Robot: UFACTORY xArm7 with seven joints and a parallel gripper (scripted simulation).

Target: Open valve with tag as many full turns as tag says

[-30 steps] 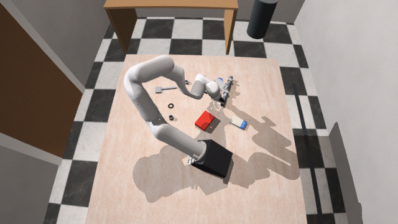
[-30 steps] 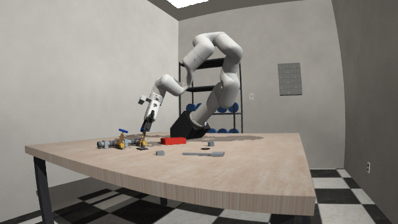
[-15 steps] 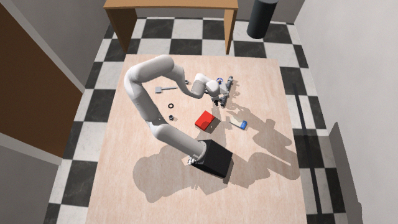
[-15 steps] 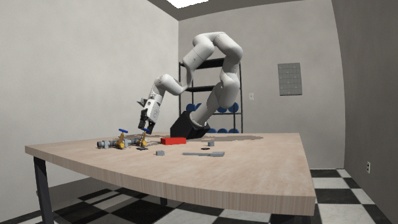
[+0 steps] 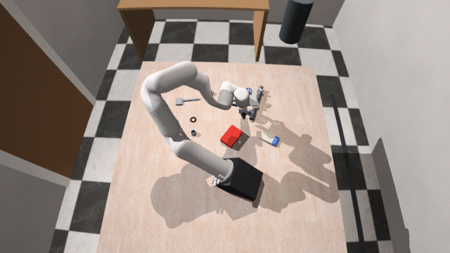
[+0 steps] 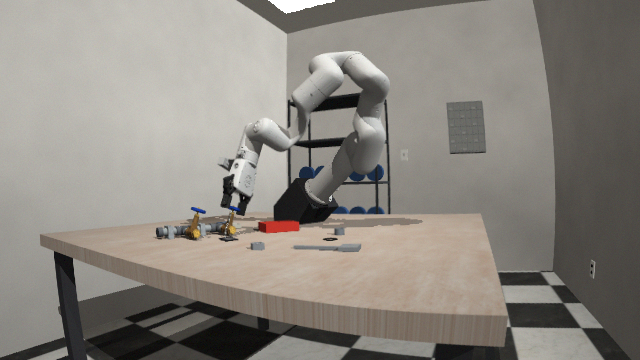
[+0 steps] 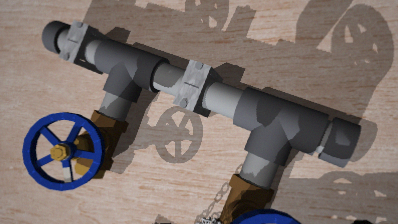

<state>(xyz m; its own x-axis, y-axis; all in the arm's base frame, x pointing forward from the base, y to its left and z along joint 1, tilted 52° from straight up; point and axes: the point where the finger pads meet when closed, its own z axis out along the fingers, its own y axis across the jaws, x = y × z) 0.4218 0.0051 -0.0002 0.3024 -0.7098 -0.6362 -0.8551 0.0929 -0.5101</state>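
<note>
My gripper is now 80 mm above the black tag, 70 mm short of it and 60 mm to the right of it. Round my hand: red block: 170 mm behind, 70 mm below, 20 mm to the left; white box: 200 mm to the right, 120 mm behind, 80 mm below; grey flat tool: 390 mm to the left, 80 mm below.
</note>
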